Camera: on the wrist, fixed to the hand. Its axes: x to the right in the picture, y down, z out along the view.
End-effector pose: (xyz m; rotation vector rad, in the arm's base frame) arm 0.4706 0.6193 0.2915 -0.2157 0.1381 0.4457
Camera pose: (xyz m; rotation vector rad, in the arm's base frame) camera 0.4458 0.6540 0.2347 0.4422 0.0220 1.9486
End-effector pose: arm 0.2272 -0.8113 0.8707 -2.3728 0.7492 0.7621
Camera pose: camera 0.2129 -0.8789 0.8873 -0.8919 2.2571 1.2990
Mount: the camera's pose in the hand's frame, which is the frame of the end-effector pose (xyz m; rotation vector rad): 0.0023 0.0515 -0.0489 0.4117 -0.3507 1.5408
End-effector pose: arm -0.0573 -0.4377 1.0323 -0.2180 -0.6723 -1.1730
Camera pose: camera 0.0078 -0.4433 1.0045 -0.4699 -0.7608 0.4898
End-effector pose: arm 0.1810 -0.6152 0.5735 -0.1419 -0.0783 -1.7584
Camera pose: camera 0.2286 -0.6337 0.5241 -0.1411 -0.4475 -0.1500
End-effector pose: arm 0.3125 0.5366 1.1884 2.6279 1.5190 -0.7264
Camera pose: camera 0.3746 0.5233 1.2203 2.6089 -0.8631 -1.1115
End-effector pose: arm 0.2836 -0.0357 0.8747 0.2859 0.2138 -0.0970
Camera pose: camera 0.2827 0.0275 0.8422 0.7661 -0.4185 1.3406
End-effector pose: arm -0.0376 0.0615 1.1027 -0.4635 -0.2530 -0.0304
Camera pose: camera -0.0195 0.0858 1.0385 -0.1515 -0.1830 1.5904
